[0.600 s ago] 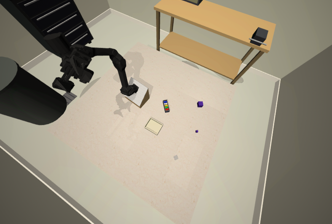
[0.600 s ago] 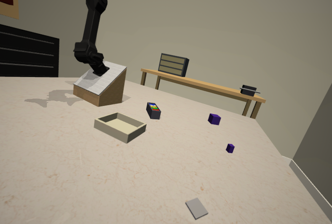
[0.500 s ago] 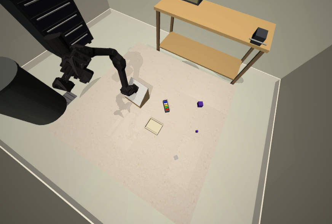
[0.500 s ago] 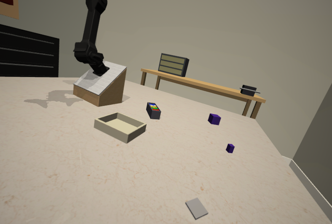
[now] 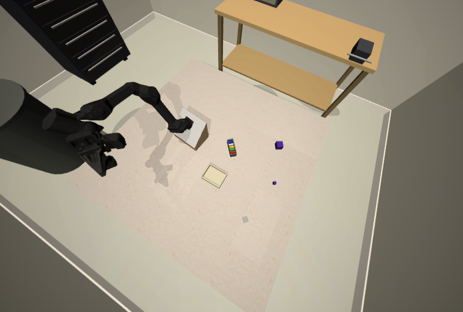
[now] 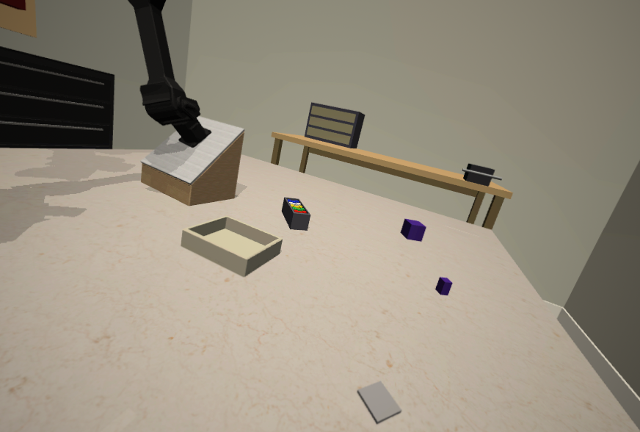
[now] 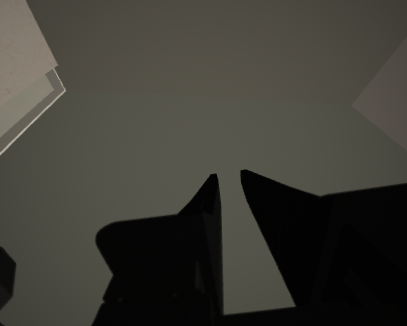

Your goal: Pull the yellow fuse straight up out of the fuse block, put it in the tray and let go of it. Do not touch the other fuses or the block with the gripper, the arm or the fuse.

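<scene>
The yellow fuse is 11 cm ahead of my gripper tip, 52 cm to the left of it and 55 cm below it. Also, from my gripper tip: grey flat plate: 45 cm ahead, 23 cm to the left, 57 cm below; then purple cube: 35 cm ahead, 75 cm to the left, 55 cm below; then beige tray: 14 cm ahead, 30 cm to the left, 57 cm below.
</scene>
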